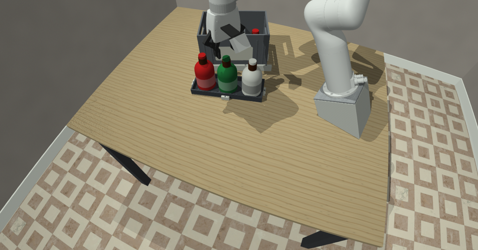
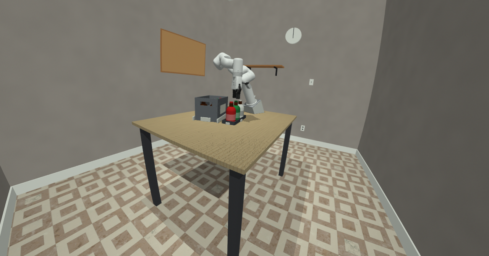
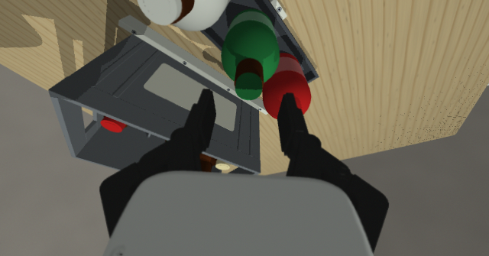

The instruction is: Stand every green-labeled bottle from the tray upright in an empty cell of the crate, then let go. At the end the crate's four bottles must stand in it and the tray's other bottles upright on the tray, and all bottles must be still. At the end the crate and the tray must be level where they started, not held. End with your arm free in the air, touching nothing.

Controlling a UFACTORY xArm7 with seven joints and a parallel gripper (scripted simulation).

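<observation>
Now: the green-labeled bottle 110 mm below my hand. Round my hand: white bottle (90 mm behind, 10 mm to the right, 110 mm below); then dark tray (180 mm below); then red bottle (90 mm ahead, 10 mm to the left, 110 mm below).
</observation>
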